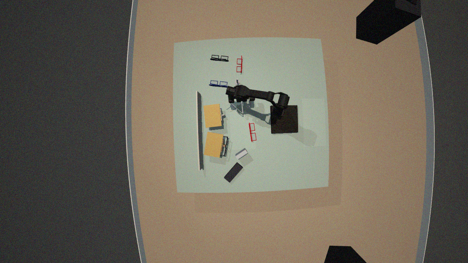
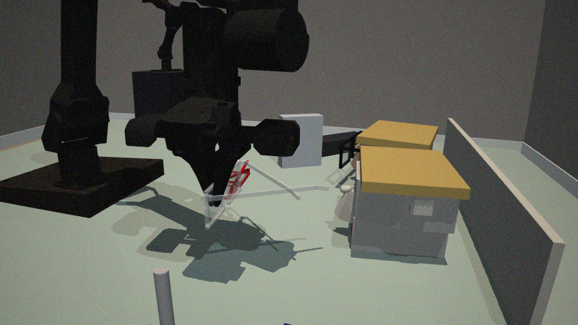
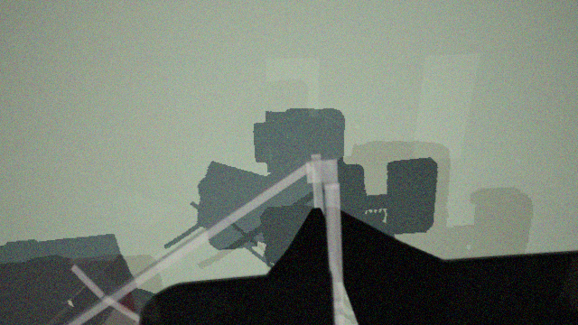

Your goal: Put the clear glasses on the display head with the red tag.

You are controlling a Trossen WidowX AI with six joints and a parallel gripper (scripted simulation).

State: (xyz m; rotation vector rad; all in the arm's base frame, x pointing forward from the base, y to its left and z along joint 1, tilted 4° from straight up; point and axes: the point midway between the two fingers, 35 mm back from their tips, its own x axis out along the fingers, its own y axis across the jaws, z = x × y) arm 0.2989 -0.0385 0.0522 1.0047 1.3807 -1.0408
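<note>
My gripper tip is 15 cm to the left of the pale round peg, 5 cm short of it and 5 cm above it. Also, from my gripper tip: wall panel (28 cm to the left, 28 cm ahead, 2 cm below); then dark block (57 cm to the left, 5 cm below, 3 cm behind); then white box (41 cm to the left, 6 cm behind, 2 cm below).
</note>
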